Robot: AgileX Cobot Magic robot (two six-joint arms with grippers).
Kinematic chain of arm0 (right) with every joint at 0, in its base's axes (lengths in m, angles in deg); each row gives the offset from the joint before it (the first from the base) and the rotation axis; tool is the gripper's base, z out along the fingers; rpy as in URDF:
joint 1: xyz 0 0 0.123 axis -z
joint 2: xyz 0 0 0 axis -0.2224 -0.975 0
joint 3: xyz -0.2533 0.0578 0.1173 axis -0.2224 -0.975 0
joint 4: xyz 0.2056 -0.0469 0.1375 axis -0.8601 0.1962 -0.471
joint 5: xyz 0 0 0 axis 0.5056 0.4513 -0.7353
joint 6: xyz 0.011 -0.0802 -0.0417 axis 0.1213 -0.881 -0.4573
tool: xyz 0 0 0 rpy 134.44 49.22 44.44
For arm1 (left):
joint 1: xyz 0 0 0.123 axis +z
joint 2: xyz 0 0 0 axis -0.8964 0.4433 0
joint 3: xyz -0.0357 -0.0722 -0.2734 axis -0.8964 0.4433 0
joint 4: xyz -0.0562 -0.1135 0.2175 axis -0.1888 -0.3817 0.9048
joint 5: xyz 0 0 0 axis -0.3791 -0.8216 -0.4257
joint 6: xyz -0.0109 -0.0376 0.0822 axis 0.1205 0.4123 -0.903
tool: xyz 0 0 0 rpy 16.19 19.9 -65.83
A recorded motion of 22 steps. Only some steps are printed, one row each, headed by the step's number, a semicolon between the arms.
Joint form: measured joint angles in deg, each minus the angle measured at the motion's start. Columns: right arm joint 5, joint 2, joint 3, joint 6, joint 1, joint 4; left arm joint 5, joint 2, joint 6, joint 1, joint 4, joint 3.
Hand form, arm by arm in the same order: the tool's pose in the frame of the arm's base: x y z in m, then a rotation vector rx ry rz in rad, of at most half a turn. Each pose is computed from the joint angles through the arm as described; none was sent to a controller.
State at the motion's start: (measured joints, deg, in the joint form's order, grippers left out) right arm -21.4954 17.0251 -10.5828 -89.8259 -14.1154 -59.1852; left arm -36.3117 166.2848 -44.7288 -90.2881 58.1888 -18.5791
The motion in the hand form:
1: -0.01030 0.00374 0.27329 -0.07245 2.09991 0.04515; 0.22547 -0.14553 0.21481 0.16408 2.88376 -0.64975
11: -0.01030 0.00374 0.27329 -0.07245 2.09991 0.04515; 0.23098 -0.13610 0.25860 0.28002 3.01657 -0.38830
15: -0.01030 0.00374 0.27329 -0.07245 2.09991 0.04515; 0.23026 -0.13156 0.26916 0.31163 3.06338 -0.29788
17: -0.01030 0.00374 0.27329 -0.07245 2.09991 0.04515; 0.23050 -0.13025 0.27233 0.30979 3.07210 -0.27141
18: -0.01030 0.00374 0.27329 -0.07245 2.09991 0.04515; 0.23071 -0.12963 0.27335 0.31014 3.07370 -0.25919
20: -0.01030 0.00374 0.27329 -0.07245 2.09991 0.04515; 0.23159 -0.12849 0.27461 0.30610 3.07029 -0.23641
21: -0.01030 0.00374 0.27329 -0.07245 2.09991 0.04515; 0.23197 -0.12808 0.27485 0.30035 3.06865 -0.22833
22: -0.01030 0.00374 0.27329 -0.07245 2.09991 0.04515; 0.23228 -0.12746 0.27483 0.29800 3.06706 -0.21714
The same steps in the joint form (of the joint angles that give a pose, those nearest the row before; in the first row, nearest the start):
1: 0.00 0.00 0.00 0.00 0.00 0.00; -1.27 -0.39 1.31 0.00 1.74 -0.65
11: 0.00 0.00 0.00 0.00 0.00 0.00; -20.80 -1.12 10.49 0.05 17.03 -12.22
15: 0.00 0.00 0.00 0.00 0.00 0.00; -26.82 -1.12 11.55 0.05 20.30 -15.03
17: 0.00 0.00 0.00 0.00 0.00 0.00; -28.24 -1.12 12.15 0.05 21.28 -15.84
18: 0.00 0.00 0.00 0.00 0.00 0.00; -28.67 -1.12 12.34 0.05 21.74 -16.11
20: 0.00 0.00 0.00 0.00 0.00 0.00; -28.95 -1.12 12.82 0.05 22.72 -16.44
21: 0.00 0.00 0.00 0.00 0.00 0.00; -28.95 -1.12 13.14 0.05 23.08 -16.51
22: 0.00 0.00 0.00 0.00 0.00 0.00; -28.95 -1.12 13.37 0.05 23.55 -16.52

